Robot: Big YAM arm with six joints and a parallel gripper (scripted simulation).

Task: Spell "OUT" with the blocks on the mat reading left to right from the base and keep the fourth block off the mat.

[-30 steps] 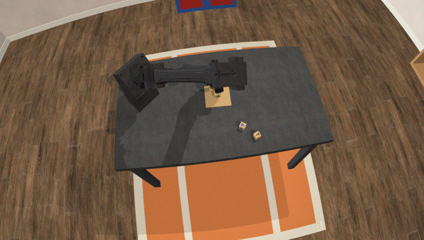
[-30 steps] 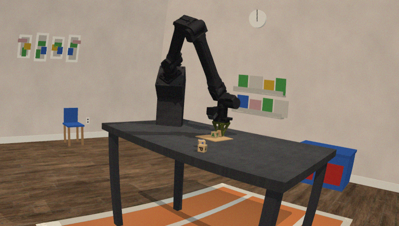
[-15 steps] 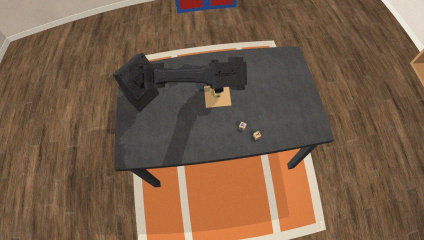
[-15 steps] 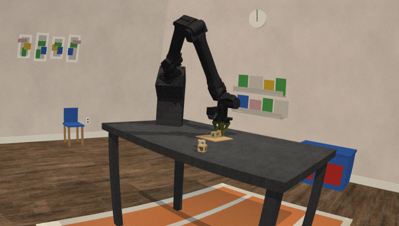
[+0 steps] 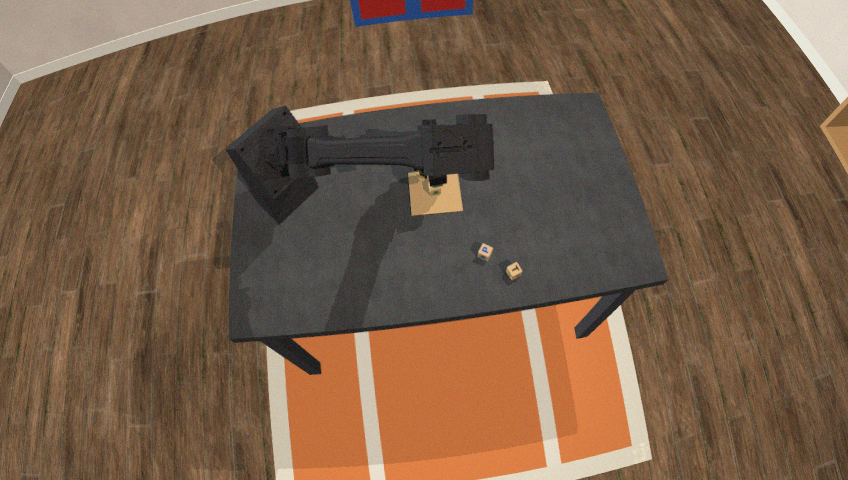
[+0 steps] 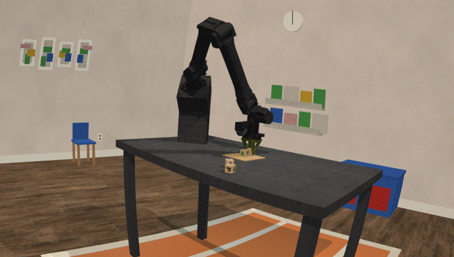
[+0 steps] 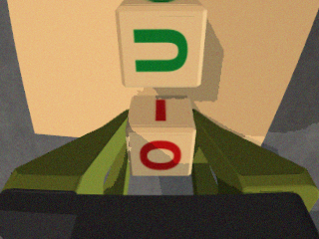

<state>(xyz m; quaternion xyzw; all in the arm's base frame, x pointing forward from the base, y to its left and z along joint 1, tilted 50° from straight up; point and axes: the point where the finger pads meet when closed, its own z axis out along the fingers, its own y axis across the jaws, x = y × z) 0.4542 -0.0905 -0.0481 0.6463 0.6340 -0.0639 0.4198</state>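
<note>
The O block is right at my hand. Round my hand: green-lettered block: 1 cm behind, 5 cm to the right; P block: 3 cm ahead, 28 cm to the right; tan mat: 1 cm behind, 5 cm to the right, 2 cm below.
</note>
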